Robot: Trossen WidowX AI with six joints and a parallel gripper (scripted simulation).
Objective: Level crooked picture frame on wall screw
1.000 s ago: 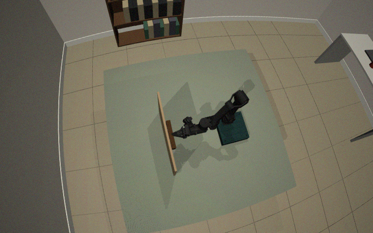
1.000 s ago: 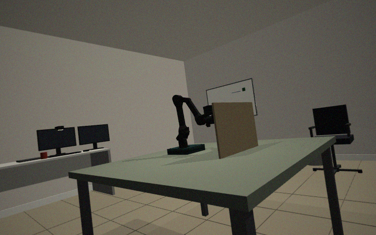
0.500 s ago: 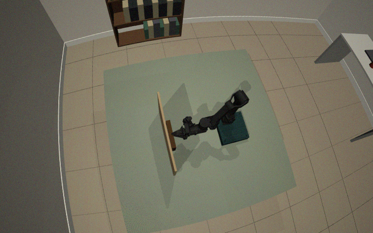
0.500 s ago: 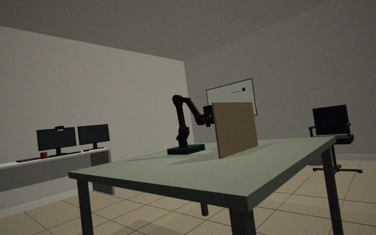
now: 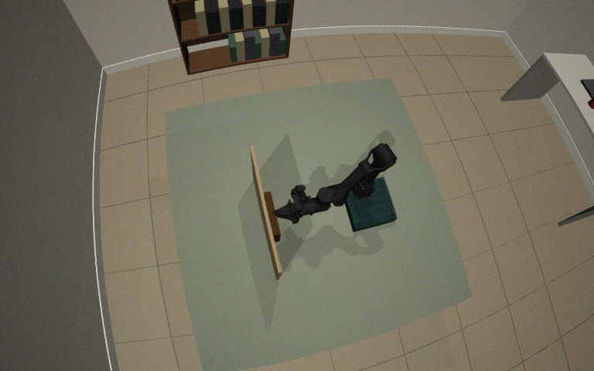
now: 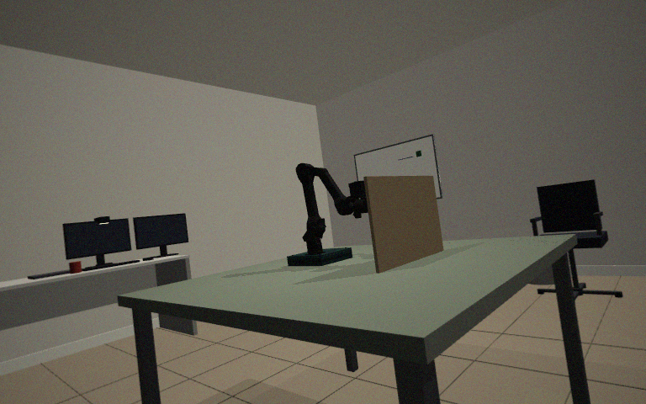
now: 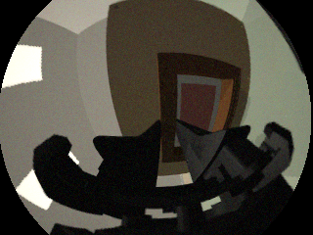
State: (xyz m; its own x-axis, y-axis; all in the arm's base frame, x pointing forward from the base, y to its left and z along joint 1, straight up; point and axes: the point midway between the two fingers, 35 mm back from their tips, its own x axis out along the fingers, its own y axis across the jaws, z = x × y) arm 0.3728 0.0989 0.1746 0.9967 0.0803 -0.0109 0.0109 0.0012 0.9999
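Right now my gripper tip is 50 mm above the brown picture frame and 10 mm short of it. Also, from my gripper tip: tan wall board (70 mm below, 20 mm ahead, 10 mm to the right).
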